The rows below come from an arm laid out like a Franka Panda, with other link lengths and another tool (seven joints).
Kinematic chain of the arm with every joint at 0, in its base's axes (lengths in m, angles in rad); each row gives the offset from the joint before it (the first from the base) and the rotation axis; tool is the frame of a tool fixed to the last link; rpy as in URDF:
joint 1: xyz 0 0 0.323 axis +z
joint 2: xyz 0 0 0 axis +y
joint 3: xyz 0 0 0.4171 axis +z
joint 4: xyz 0.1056 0 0 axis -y
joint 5: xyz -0.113 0 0.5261 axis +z
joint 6: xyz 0 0 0 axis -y
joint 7: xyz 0.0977 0 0 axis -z
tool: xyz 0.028 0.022 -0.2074 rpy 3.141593 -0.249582 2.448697
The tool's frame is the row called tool.
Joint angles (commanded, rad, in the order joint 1, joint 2, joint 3, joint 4, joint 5, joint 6, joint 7), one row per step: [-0.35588, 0.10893, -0.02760, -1.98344, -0.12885, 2.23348, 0.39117]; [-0.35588, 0.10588, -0.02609, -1.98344, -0.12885, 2.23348, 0.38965]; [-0.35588, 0.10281, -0.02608, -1.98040, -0.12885, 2.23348, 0.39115]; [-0.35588, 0.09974, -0.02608, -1.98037, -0.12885, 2.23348, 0.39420]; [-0.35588, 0.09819, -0.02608, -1.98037, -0.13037, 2.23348, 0.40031]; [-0.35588, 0.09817, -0.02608, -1.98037, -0.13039, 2.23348, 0.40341]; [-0.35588, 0.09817, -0.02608, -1.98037, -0.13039, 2.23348, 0.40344]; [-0.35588, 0.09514, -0.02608, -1.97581, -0.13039, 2.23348, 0.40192]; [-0.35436, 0.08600, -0.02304, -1.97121, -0.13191, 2.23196, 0.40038]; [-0.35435, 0.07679, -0.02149, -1.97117, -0.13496, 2.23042, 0.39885]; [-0.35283, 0.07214, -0.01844, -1.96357, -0.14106, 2.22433, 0.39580]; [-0.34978, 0.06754, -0.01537, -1.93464, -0.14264, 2.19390, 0.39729]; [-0.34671, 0.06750, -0.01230, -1.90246, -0.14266, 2.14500, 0.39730]
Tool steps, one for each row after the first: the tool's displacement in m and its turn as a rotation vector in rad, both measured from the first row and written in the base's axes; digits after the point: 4 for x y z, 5 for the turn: [0.0003, 0.0012, 0.0025, -0.00106, -0.00269, 0.00300]; [0.0011, 0.0009, 0.0071, -0.00312, -0.00861, 0.00154]; [0.0010, 0.0008, 0.0096, -0.00390, -0.01198, -0.00146]; [0.0008, 0.0005, 0.0109, -0.00505, -0.01388, -0.00672]; [0.0008, 0.0004, 0.0110, -0.00476, -0.01436, -0.00975]; [0.0008, 0.0004, 0.0110, -0.00475, -0.01437, -0.00978]; [0.0021, 0.0000, 0.0166, -0.00763, -0.02122, -0.00828]; [0.0039, 0.0031, 0.0270, -0.01310, -0.03202, -0.00165]; [0.0033, 0.0044, 0.0343, -0.01835, -0.03807, 0.00268]; [0.0053, 0.0070, 0.0424, -0.02597, -0.04140, 0.01235]; [0.0095, 0.0095, 0.0611, -0.02977, -0.04376, 0.01387]; [0.0113, 0.0126, 0.0754, -0.02637, -0.02772, 0.01379]
